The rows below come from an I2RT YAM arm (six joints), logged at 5 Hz.
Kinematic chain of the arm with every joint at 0, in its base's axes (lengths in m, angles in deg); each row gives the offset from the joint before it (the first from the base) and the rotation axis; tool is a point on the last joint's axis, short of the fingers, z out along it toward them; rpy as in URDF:
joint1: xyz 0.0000 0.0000 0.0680 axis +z
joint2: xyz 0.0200 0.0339 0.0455 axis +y
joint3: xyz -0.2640 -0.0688 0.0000 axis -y
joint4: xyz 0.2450 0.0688 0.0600 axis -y
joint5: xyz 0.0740 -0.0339 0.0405 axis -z
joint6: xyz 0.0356 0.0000 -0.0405 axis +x
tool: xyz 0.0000 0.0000 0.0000 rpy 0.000 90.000 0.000
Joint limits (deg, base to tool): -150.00..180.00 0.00..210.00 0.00..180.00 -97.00..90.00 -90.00..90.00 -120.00..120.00
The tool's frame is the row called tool.
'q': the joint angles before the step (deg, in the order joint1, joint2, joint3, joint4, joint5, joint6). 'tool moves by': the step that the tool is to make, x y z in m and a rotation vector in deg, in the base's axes. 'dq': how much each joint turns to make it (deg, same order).
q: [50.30 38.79 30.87 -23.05 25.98 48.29]
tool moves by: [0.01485 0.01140 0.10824 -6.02 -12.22 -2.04]
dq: [0.00 8.67 23.28 -5.09 7.72 -12.66]
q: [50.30 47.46 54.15 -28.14 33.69 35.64]
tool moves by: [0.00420 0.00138 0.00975 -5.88 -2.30 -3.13]
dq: [0.05 1.97 2.77 -0.96 4.99 -4.92]
